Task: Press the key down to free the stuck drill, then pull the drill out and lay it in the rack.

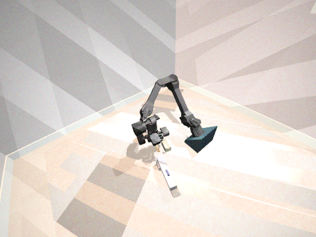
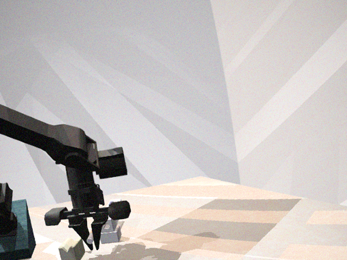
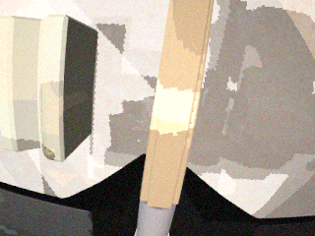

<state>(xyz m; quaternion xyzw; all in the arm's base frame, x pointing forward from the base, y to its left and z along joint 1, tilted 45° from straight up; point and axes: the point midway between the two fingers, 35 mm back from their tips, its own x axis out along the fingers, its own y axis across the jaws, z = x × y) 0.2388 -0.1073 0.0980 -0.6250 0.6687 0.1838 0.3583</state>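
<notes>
The drill is 4 cm to the left of my gripper tip, 4 cm above it and 1 cm ahead of it. Round my gripper tip: v-shaped rack: 6 cm behind, 5 cm to the left, 1 cm below; bluish key: 22 cm to the left, 6 cm ahead, 2 cm above; housing block: 19 cm to the left, 6 cm ahead, 2 cm above.
</notes>
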